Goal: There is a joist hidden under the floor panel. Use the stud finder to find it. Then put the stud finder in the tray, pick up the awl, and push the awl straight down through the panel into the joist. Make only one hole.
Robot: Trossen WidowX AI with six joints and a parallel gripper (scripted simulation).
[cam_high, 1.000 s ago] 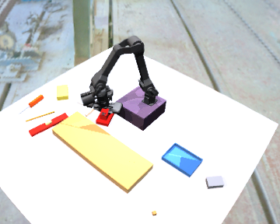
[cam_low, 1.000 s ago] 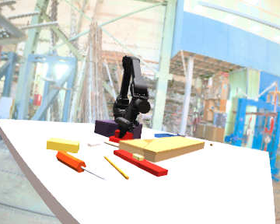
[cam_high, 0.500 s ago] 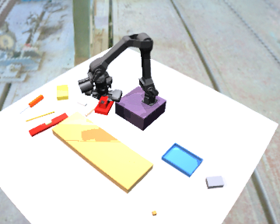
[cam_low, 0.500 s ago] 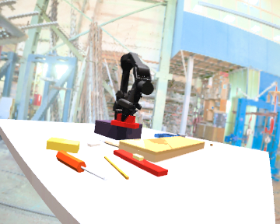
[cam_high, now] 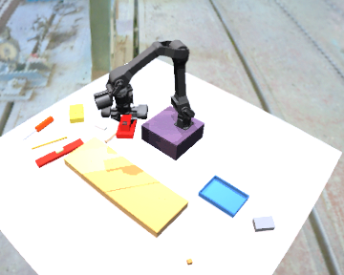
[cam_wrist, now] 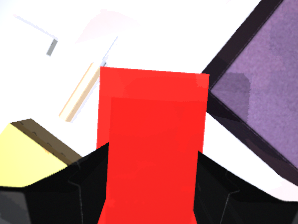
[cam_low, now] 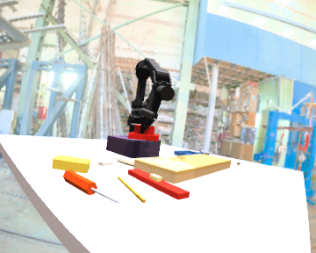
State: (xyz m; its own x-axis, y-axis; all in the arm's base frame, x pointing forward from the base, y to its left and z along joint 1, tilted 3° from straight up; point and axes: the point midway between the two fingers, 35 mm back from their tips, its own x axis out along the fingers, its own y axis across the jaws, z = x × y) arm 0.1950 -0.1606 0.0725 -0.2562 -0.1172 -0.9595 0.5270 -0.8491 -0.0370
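My gripper tip is 2 cm below the stud finder, 2 cm short of it and 1 cm to the right of it. The rest, counted from my gripper tip: tan-handled pointed tool: 12 cm below, 9 cm to the right, 2 cm behind; small white piece: 18 cm to the right, 12 cm below; red level: 23 cm ahead, 20 cm to the right, 11 cm below.
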